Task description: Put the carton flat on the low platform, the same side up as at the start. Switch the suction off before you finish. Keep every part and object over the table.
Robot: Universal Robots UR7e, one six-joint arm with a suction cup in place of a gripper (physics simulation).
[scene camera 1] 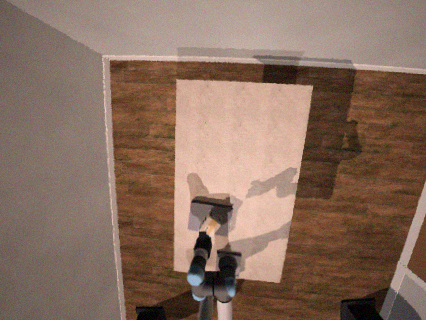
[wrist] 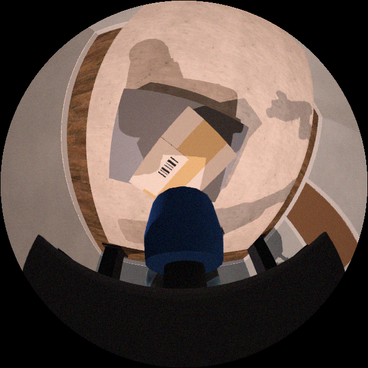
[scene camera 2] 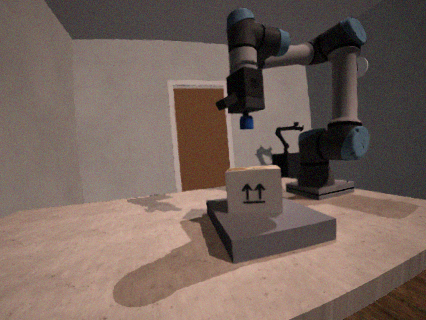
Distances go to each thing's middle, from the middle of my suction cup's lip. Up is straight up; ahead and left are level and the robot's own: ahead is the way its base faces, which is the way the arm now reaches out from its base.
Scene:
My suction cup is now 180 mm above the carton (wrist: 190,152), 20 mm past it and 10 mm to the left of it. The rest, counted from my suction cup: low grey platform (scene camera 2: 246,236) (260 mm below, 10 mm behind).

